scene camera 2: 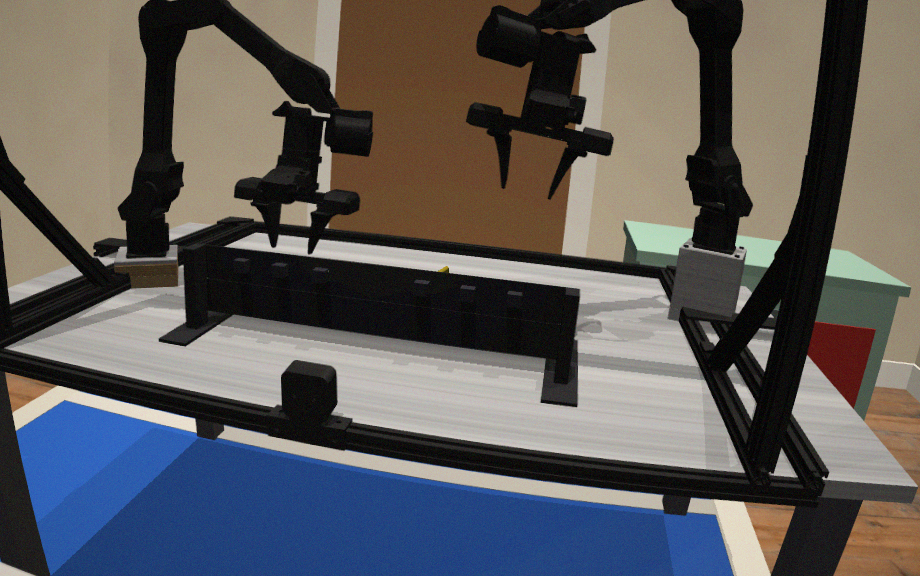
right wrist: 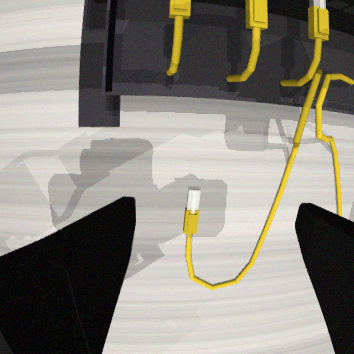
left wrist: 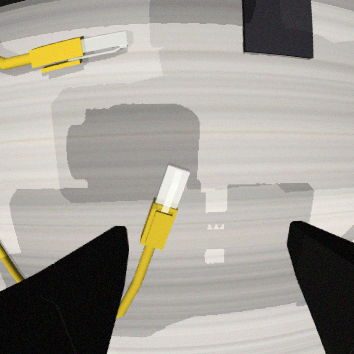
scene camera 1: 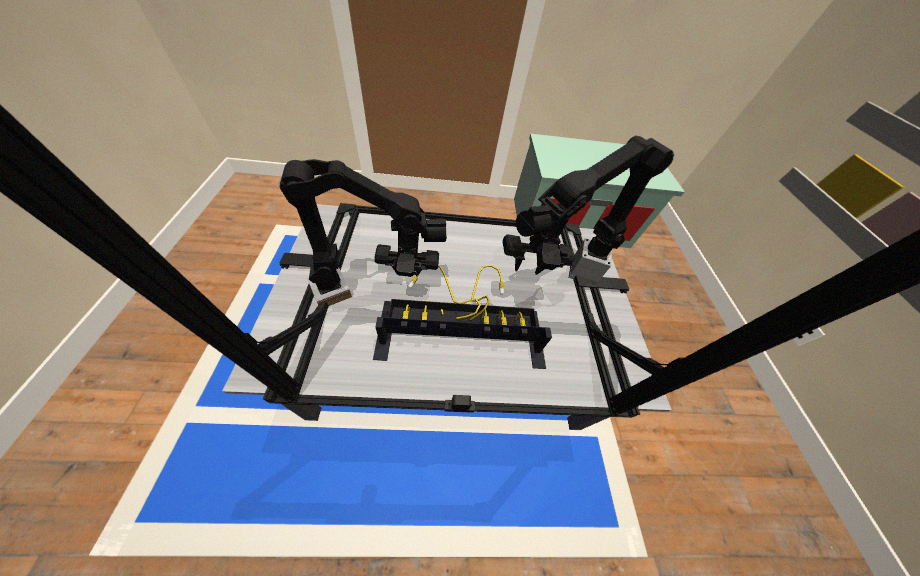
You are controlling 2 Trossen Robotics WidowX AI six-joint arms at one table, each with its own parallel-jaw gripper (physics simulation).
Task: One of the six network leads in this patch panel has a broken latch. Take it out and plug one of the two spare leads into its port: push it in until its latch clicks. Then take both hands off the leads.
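Places are measured from the left arm's base along level axes (x ahead, y left, z up), in millimetres.
Pixels of known places: left gripper, fingertip midpoint: (scene camera 2: 291,250) (left wrist: 209,236); right gripper, fingertip midpoint: (scene camera 2: 526,193) (right wrist: 219,212) (scene camera 1: 525,272); left arm's base at its link origin: (scene camera 2: 147,252) (scene camera 1: 328,283); right arm's base at its link origin: (scene camera 2: 714,247) (scene camera 1: 597,251).
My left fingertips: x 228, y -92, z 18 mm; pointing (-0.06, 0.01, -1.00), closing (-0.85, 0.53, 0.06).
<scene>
Ahead of a thing's pixels: the offset from my left fingertips to its top centre. "*": to the spot under its first point.
The black patch panel {dx +54, dy -261, dz +19 mm} (scene camera 1: 464,329) (scene camera 2: 380,298) (right wrist: 145,82) stands on the table. Yellow leads {dx -82, dy -160, dz +33 mm} (scene camera 1: 405,312) {* dx -26, dy -169, dz +29 mm} (scene camera 1: 424,312) stand at its left and others (scene camera 1: 486,318) (right wrist: 257,14) at its right. Which latch is broken cannot be told. One spare plug {dx +20, dy +3, dz -49 mm} (scene camera 1: 414,278) (left wrist: 160,225) lies behind the panel at the left, the other {* dx +281, dy -161, dz -53 mm} (scene camera 1: 501,287) (right wrist: 191,221) at the right. Another loose yellow plug {* dx +16, dy -94, dz -47 mm} (left wrist: 57,51) lies near the panel's foot. My left gripper (scene camera 1: 407,271) (scene camera 2: 292,249) (left wrist: 209,236) is open above the left spare. My right gripper (scene camera 1: 529,268) (scene camera 2: 526,192) (right wrist: 219,212) is open and higher, above the right spare.
The spares' yellow cables {* dx +165, dy -182, dz -14 mm} (scene camera 1: 478,298) (right wrist: 272,212) run together behind the panel's middle. The panel's foot {* dx -83, dy -45, dz -58 mm} (left wrist: 277,30) reaches onto the table at the left end. A black frame (scene camera 1: 380,402) (scene camera 2: 509,464) edges the table, with a small camera block {* dx -56, dy -426, dz -8 mm} (scene camera 1: 461,402) (scene camera 2: 308,390) at the front.
</scene>
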